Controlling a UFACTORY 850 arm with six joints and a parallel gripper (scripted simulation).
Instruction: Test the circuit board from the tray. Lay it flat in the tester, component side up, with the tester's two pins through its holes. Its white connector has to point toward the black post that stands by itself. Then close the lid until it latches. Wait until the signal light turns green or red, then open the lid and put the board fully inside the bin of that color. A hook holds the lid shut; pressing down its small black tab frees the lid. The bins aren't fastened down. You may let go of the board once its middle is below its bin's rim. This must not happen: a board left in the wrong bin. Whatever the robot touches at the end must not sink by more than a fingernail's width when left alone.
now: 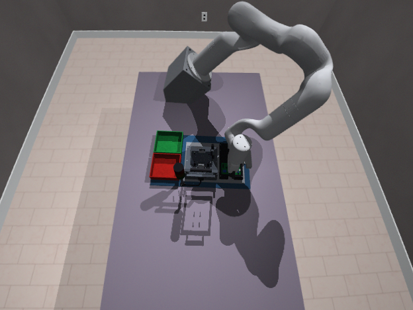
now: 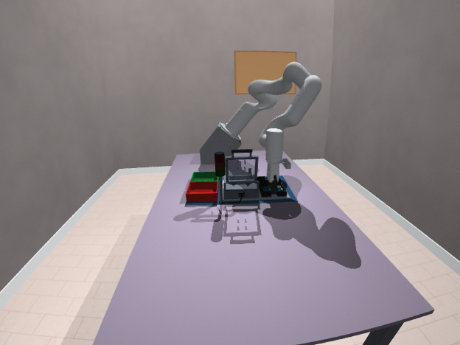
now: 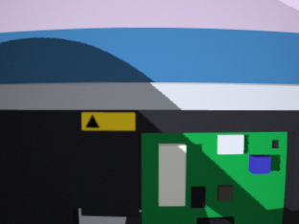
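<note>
The green circuit board is right at my hand. Round my hand: clear lid (17 cm to the right, 16 cm above, 9 cm ahead); then red bin (37 cm to the right, 2 cm ahead, 1 cm below); then tester nest (16 cm to the right, 5 cm above, 3 cm behind).
</note>
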